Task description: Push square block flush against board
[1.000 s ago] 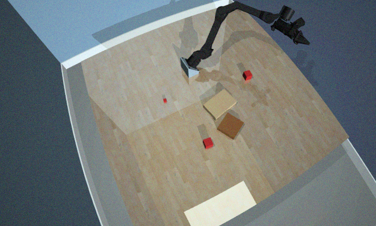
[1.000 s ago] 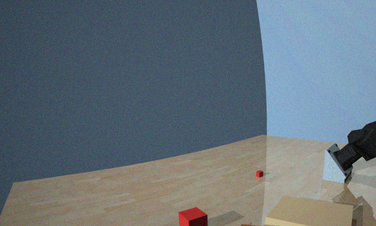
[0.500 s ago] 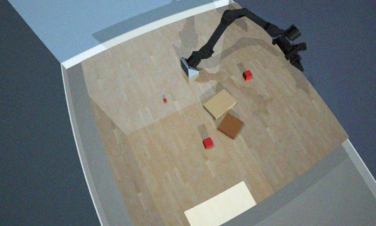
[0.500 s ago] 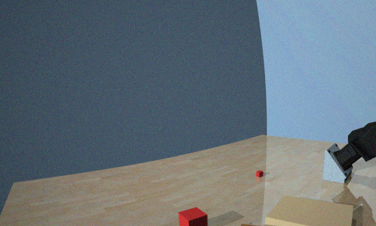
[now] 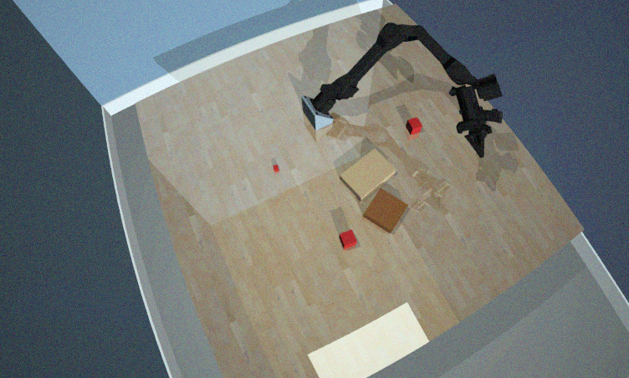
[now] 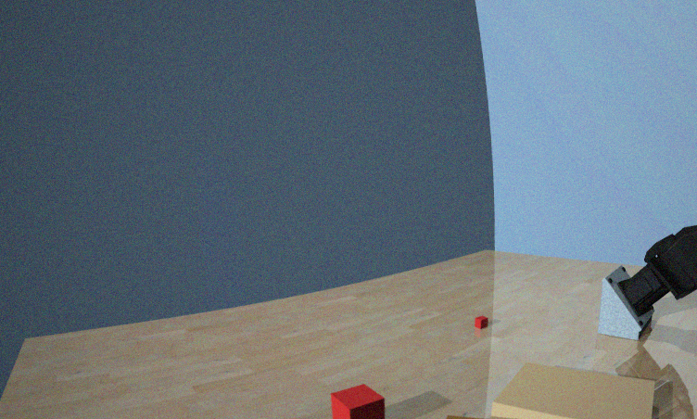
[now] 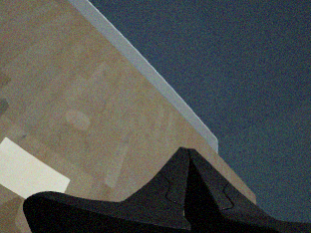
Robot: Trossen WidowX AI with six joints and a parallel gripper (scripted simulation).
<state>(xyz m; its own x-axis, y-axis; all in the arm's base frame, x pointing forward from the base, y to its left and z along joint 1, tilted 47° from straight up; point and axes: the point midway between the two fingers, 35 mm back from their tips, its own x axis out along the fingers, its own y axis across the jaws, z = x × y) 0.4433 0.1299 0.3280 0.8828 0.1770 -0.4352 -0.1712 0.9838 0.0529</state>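
My gripper tip is now 270 mm to the left of the light tan board, 210 mm above it and 170 mm past it. Round my gripper tip: brown square block 270 mm to the right, 210 mm below, 30 mm behind; small red cube 540 mm to the right, 310 mm behind, 210 mm below.
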